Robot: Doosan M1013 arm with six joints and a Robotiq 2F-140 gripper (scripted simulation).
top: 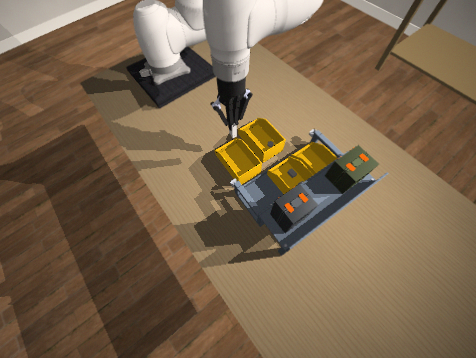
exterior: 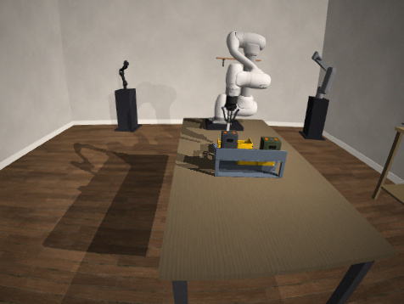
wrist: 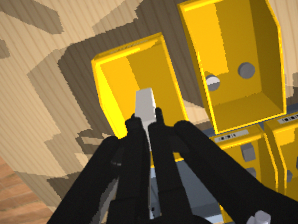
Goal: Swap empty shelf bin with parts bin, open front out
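Right now my hand is 140 mm short of the shelf lip, 110 mm to the right of it and 150 mm above it. The rest, counted from my hand: dark grey box: 330 mm ahead; then green box: 320 mm ahead, 230 mm to the left, 10 mm below.
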